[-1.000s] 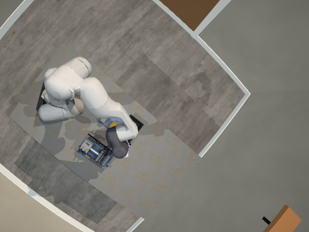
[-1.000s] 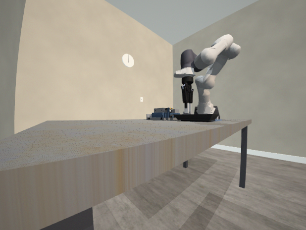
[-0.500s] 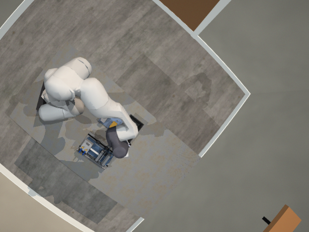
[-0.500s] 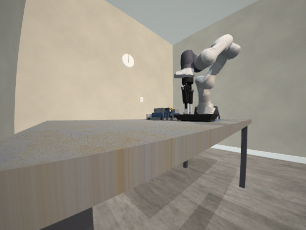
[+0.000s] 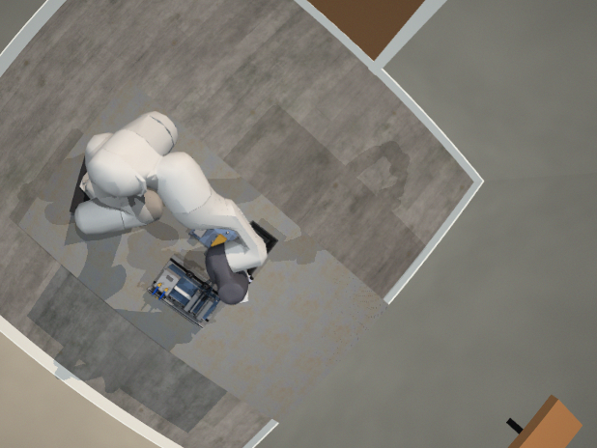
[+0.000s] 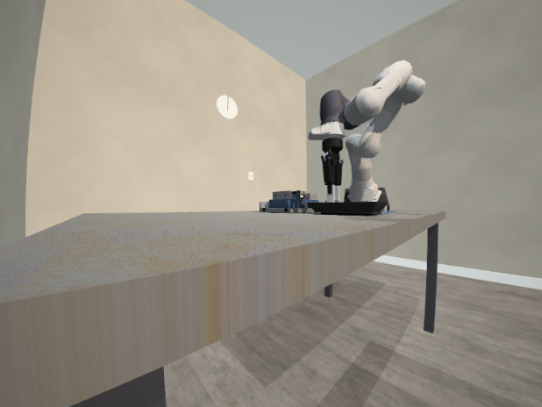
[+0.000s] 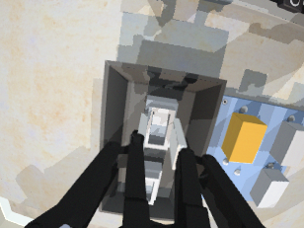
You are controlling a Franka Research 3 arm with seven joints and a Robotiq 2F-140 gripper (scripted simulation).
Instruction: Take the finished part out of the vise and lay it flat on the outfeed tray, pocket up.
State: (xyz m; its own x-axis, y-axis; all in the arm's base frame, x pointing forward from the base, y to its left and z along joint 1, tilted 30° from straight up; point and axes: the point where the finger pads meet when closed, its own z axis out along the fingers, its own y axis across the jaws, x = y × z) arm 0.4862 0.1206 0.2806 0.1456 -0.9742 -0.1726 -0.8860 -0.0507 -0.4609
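My gripper is now 120 mm past the orange block, 10 mm to the left of it and 50 mm above it. The rest, counted from my hand: blue vise: 60 mm behind, 260 mm to the right, 30 mm below; then blue fixture plate: 170 mm behind, 20 mm to the left, 70 mm below.
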